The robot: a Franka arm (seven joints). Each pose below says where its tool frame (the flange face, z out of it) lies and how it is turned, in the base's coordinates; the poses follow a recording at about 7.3 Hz.
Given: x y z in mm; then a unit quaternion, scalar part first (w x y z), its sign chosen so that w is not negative.
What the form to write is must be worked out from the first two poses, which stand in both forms.
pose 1, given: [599, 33, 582, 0.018, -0.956, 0.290, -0.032]
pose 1, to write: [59.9, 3.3, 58.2, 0.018, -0.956, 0.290, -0.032]
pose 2, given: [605, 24, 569, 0.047, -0.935, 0.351, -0.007]
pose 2, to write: [60.5, 2.4, 56.9, 0.047, -0.935, 0.351, -0.007]
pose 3, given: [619, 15, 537, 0.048, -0.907, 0.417, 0.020]
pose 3, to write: [61.9, 1.5, 53.7, 0.048, -0.907, 0.417, 0.020]
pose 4, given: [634, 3, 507, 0.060, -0.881, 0.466, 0.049]
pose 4, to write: [63.4, 0.3, 50.7, 0.060, -0.881, 0.466, 0.049]
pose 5, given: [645, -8, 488, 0.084, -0.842, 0.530, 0.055]
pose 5, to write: [64.5, -0.8, 48.8, 0.084, -0.842, 0.530, 0.055]
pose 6, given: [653, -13, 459, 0.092, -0.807, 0.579, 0.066]
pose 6, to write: [65.3, -1.3, 45.9, 0.092, -0.807, 0.579, 0.066]
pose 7, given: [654, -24, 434, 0.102, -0.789, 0.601, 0.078]
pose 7, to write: [65.4, -2.4, 43.4, 0.102, -0.789, 0.601, 0.078]
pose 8, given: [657, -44, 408, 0.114, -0.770, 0.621, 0.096]
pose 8, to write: [65.7, -4.4, 40.8, 0.114, -0.770, 0.621, 0.096]
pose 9, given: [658, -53, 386, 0.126, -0.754, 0.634, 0.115]
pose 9, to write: [65.8, -5.3, 38.6, 0.126, -0.754, 0.634, 0.115]
